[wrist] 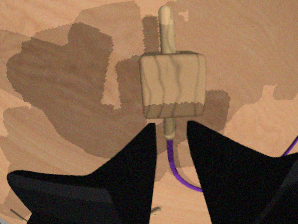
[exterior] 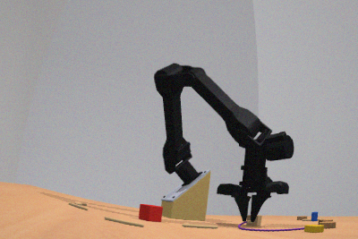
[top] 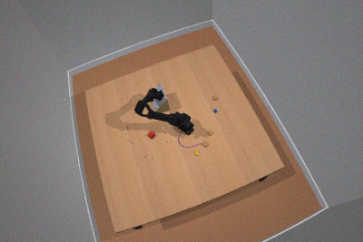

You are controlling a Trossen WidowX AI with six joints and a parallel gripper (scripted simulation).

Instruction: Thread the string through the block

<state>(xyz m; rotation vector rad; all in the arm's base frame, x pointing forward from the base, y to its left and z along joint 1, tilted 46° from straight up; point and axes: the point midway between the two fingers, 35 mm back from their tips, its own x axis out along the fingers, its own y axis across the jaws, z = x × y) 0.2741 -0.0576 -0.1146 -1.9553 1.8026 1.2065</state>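
Right now the thin wooden stick is 1 cm behind my gripper tip and 1 cm to the left of it. Also, from my gripper tip: yellow piece: 21 cm ahead, 1 cm to the left, 1 cm below; then round wooden button: 18 cm ahead, 10 cm to the left, 1 cm below; then wooden block: 1 cm behind, 3 cm to the left.
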